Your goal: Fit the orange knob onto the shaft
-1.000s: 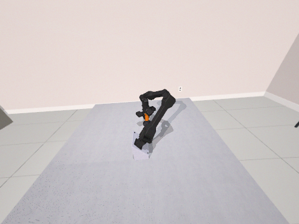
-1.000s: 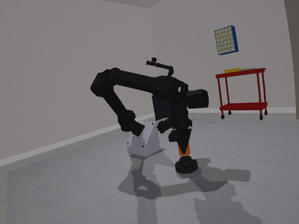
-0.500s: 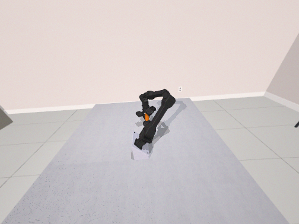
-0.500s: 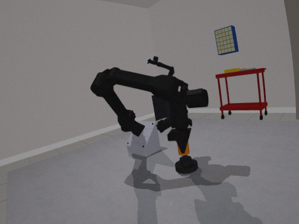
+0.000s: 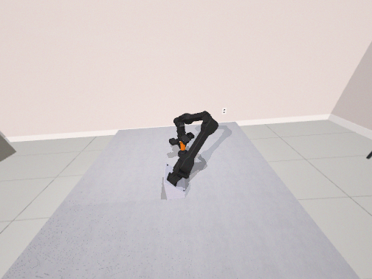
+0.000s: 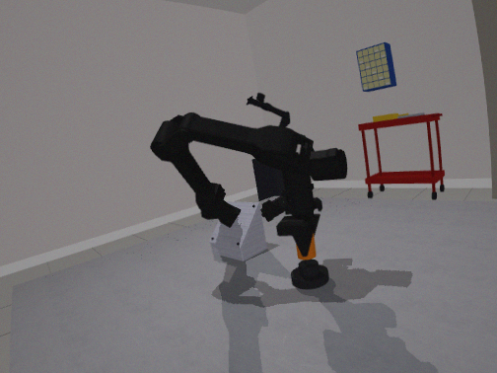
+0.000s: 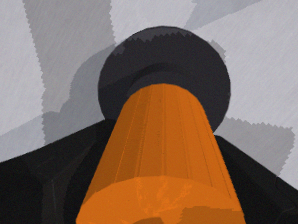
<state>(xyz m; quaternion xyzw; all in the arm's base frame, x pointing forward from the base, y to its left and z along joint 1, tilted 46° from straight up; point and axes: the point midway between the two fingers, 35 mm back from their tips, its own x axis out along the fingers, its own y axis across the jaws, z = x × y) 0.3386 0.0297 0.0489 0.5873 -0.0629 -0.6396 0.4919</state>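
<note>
The dark round pedestal is 40 mm below my gripper tip. Also, from my gripper tip: orange knob (20 mm above).
</note>
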